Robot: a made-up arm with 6 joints. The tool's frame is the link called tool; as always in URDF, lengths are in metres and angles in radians. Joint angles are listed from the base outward.
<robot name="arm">
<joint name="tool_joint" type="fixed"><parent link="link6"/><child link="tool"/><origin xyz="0 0 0" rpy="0 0 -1.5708"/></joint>
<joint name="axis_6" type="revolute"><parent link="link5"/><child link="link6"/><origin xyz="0.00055 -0.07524 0" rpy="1.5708 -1.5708 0"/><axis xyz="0 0 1"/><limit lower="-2.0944" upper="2.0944"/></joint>
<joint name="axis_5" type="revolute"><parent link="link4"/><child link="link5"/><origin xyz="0 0 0" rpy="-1.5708 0 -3.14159"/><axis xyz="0 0 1"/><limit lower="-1.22" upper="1.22"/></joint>
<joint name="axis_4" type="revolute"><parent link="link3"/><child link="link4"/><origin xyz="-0.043 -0.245 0" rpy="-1.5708 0 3.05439"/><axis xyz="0 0 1"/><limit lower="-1.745" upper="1.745"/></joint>
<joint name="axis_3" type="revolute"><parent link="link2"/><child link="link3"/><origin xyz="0.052 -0.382 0" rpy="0 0 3.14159"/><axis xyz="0 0 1"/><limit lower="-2.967" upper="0"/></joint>
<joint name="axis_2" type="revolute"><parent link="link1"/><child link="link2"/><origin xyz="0 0 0" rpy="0 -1.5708 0"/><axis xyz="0 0 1"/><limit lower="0" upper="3.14"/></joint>
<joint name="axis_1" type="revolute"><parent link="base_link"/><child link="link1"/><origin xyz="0 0 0.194" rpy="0 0 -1.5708"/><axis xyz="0 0 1"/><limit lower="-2.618" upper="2.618"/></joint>
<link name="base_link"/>
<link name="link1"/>
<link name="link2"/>
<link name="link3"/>
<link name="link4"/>
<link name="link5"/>
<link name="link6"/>
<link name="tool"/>
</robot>
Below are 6 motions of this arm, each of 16 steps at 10 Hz.
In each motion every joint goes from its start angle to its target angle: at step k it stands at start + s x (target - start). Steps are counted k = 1, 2, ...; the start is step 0. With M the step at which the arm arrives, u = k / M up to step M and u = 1 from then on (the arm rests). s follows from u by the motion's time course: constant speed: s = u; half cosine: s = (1 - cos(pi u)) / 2; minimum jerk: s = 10 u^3 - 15 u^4 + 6 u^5.
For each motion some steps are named. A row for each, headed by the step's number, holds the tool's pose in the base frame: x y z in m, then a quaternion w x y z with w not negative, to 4 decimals.
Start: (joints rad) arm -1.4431 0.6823 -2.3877 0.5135 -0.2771 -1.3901
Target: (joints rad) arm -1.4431 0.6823 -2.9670 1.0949 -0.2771 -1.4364
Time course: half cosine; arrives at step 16
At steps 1, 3, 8, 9, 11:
1: -0.0575 0.3695 0.7786 0.3971 0.0000 -0.2413 -0.8855
3: -0.0598 0.3819 0.7736 0.4146 -0.0055 -0.2598 -0.8721
8: -0.0718 0.4458 0.7372 0.5055 -0.0510 -0.3528 -0.7858
9: -0.0743 0.4594 0.7267 0.5248 -0.0652 -0.3719 -0.7629
11: -0.0786 0.4829 0.7054 0.5580 -0.0946 -0.4041 -0.7186

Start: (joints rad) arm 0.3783 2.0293 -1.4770 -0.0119 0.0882 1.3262
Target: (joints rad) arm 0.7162 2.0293 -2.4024 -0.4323 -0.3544 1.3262
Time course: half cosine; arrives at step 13
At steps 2, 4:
2: 0.4777 0.2004 0.3991 0.3469 0.3690 0.7697 0.3886
4: 0.4797 0.2325 0.4496 0.4083 0.2981 0.7339 0.4536

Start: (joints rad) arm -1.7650 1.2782 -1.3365 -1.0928 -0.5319 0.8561
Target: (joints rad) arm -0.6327 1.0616 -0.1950 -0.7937 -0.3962 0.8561
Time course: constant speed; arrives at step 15
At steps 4, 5, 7, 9, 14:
4: 0.0550 -0.2299 0.5789 0.6264 0.2733 0.5869 -0.4341
5: 0.0704 -0.2201 0.5583 0.6331 0.2773 0.6072 -0.3918
7: 0.0965 -0.1945 0.5170 0.6362 0.2812 0.6492 -0.3079
9: 0.1144 -0.1622 0.4758 0.6257 0.2796 0.6921 -0.2266
14: 0.1130 -0.0689 0.3776 0.5454 0.2496 0.7987 -0.0477

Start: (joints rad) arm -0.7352 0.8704 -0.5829 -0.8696 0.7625 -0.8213
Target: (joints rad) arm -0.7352 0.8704 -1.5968 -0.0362 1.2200 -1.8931
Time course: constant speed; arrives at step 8
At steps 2, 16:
2: 0.0427 -0.0868 0.5109 0.0324 0.2557 -0.8488 0.4615
16: 0.0109 -0.0133 0.6842 0.1225 -0.4535 0.7013 -0.5362

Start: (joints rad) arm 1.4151 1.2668 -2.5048 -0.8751 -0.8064 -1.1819
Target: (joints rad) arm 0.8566 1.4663 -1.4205 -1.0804 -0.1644 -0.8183
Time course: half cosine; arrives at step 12
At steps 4, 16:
4: -0.0114 0.0859 0.8629 0.9239 -0.0634 -0.2491 -0.2833
16: 0.2100 0.2581 0.6197 0.6719 -0.6598 0.0758 -0.3278

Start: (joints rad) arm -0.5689 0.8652 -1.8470 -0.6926 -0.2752 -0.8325
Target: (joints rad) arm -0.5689 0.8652 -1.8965 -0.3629 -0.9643 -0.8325
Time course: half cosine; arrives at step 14
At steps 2, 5, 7, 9, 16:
2: -0.0677 0.0599 0.8178 0.5212 -0.1411 0.0716 -0.8386
5: -0.0774 0.0720 0.8200 0.5614 -0.1360 -0.0096 -0.8162
7: -0.0880 0.0821 0.8204 0.5925 -0.1257 -0.0861 -0.7910
9: -0.0998 0.0910 0.8191 0.6172 -0.1105 -0.1629 -0.7618
16: -0.1163 0.1003 0.8149 0.6390 -0.0836 -0.2623 -0.7183

